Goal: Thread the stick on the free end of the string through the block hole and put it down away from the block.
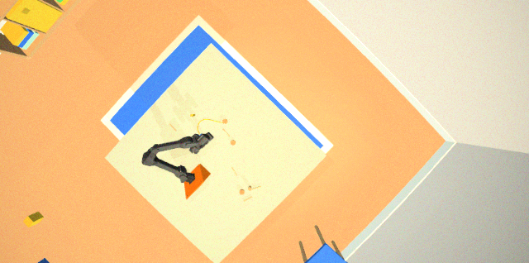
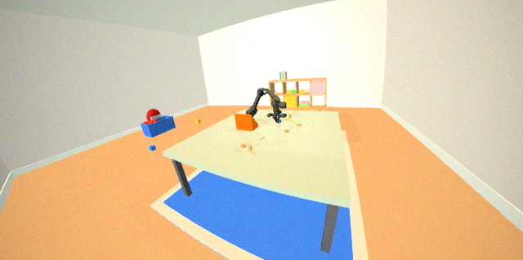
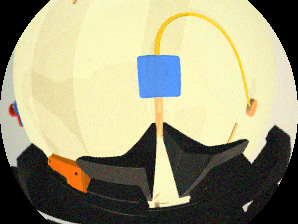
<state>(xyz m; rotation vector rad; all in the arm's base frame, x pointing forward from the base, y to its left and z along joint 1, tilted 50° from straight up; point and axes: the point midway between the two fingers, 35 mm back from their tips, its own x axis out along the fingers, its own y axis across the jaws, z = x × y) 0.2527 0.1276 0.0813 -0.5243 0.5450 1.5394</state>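
The blue block is 5 cm to the left of my gripper tip and 1 cm above it. From my gripper tip the other things lie so: yellow cube: 6 cm ahead, 22 cm to the left, 1 cm above.
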